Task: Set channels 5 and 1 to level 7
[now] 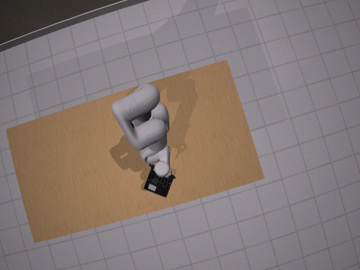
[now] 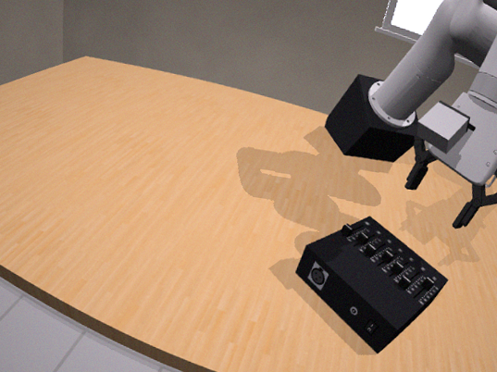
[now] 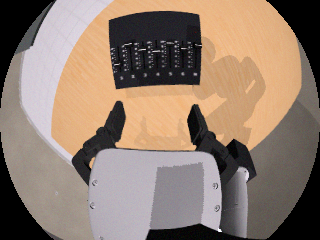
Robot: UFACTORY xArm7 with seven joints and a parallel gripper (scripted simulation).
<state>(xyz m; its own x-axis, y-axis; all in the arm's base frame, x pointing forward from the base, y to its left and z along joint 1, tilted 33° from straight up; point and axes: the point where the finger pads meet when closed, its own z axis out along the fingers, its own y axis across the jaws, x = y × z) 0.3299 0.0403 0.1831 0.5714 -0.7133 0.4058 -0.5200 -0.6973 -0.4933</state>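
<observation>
Now: the fader 9 cm ahead of my hand, 2 cm to the left of it and 7 cm below it.
</observation>
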